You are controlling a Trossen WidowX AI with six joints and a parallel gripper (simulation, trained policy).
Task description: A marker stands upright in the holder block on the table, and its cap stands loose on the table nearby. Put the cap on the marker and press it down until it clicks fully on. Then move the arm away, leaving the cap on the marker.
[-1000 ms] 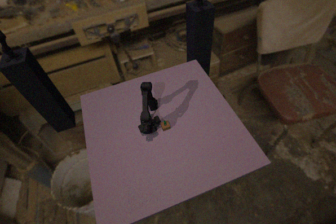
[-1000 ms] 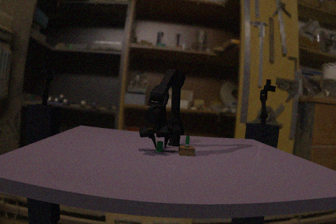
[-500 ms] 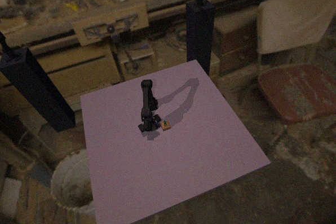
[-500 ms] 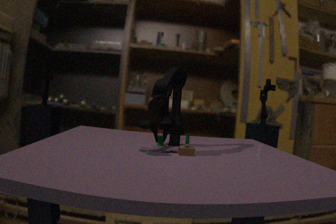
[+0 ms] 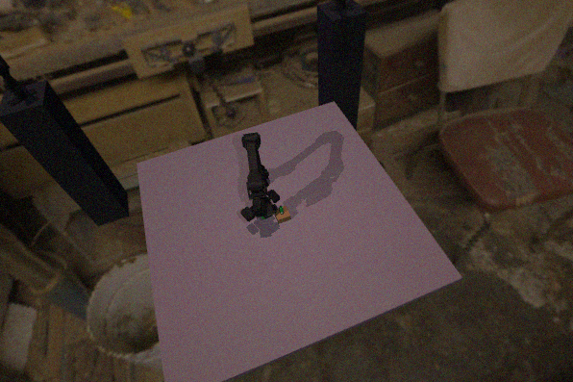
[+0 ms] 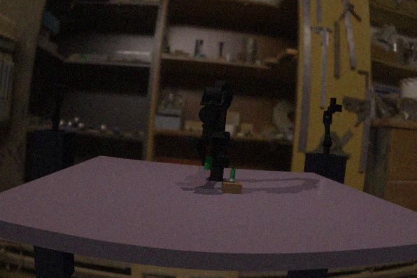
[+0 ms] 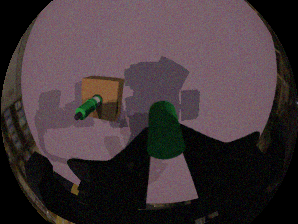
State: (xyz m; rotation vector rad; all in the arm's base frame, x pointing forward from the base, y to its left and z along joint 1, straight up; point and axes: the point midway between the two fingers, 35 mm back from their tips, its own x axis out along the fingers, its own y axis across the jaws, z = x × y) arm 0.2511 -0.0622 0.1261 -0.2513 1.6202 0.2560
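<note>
Right now my gripper tip is 100 mm to the right of the tan holder block and 70 mm above it. From my gripper tip the other things lie so: green cap: 10 mm ahead, 10 mm above.
</note>
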